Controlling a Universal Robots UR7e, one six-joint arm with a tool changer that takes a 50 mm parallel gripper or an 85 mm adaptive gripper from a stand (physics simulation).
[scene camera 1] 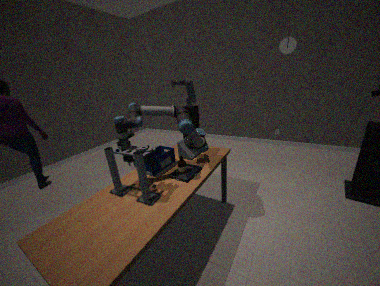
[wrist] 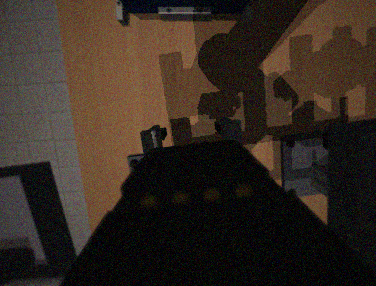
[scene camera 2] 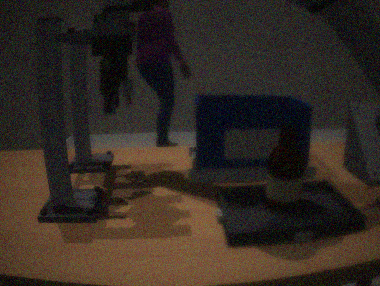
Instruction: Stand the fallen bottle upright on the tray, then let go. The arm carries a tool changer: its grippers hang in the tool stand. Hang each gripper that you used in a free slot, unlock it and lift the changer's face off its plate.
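Places are measured from the arm's base along level axes (x ahead, y left, z up), in metres.
Pixels of known places: arm's base, origin of the base link: (scene camera 1: 189, 143).
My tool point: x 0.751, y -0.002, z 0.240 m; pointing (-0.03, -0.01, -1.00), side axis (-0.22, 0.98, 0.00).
Observation:
For each thing: its top centre in the pictures, then the offset to it from my tool point. "spot": a spot on its surface instead.
- bottle, middle of its top: (scene camera 2: 288, 126) (scene camera 1: 181, 156) 0.379 m back, 0.206 m left, 0.202 m down
- black tray, surface spot: (scene camera 2: 250, 226) spot: 0.309 m back, 0.294 m left, 0.356 m down
- blue crate, middle of its top: (scene camera 2: 250, 99) (scene camera 1: 157, 151) 0.325 m back, 0.044 m right, 0.186 m down
- dark block, surface spot: (wrist: 352, 185) spot: 0.040 m back, 0.031 m left, 0.022 m down
The bottle (scene camera 1: 181, 161) (scene camera 2: 287, 165), dark with a pale band low down, stands upright on the black tray (scene camera 1: 187, 175) (scene camera 2: 250, 226). No finger touches it. The tool stand (scene camera 1: 115, 170) (scene camera 2: 52, 115) has grey posts on dark feet. My gripper (scene camera 1: 129, 159) (scene camera 2: 120, 106) (wrist: 191, 131) hangs at the stand's top level, well left of the bottle in scene camera 2. Its fingers are apart, with nothing between them. The arm's wrist is directly above it. Several yellowish spots show on the dark body in the wrist view. Darkness hides whether the changer's face touches its plate.
A blue crate (scene camera 1: 160, 159) (scene camera 2: 210, 132) (wrist: 145, 6) stands behind the tray. A grey slanted object (scene camera 1: 194, 148) (scene camera 2: 362, 150) is near the tray. A person (scene camera 1: 15, 125) (scene camera 2: 157, 55) is beyond the table. A dark block (wrist: 352, 185) fills the wrist view's right side.

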